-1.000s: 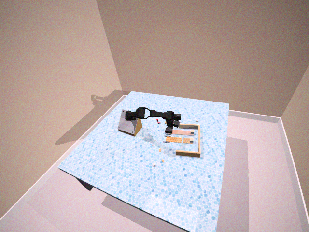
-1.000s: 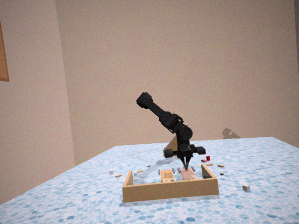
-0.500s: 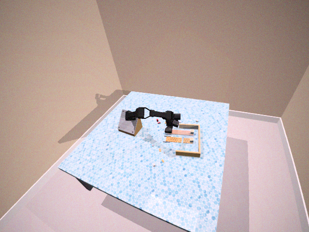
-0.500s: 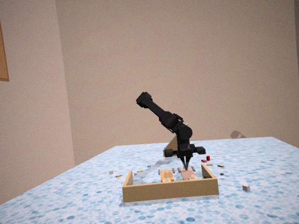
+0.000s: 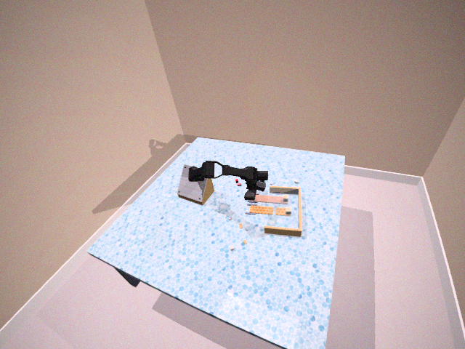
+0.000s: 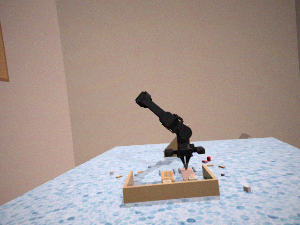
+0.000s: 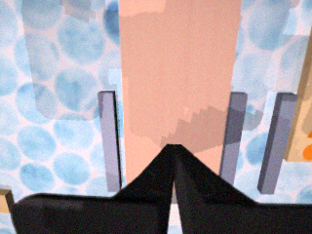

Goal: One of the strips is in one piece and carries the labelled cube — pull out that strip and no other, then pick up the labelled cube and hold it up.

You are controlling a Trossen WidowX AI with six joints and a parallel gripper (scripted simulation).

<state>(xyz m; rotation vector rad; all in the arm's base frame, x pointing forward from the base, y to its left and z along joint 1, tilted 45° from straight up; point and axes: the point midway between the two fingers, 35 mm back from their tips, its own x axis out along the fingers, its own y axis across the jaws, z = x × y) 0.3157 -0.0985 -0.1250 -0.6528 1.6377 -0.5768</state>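
My gripper tip is now 90 mm short of the pink strip and 10 mm to the right of it.
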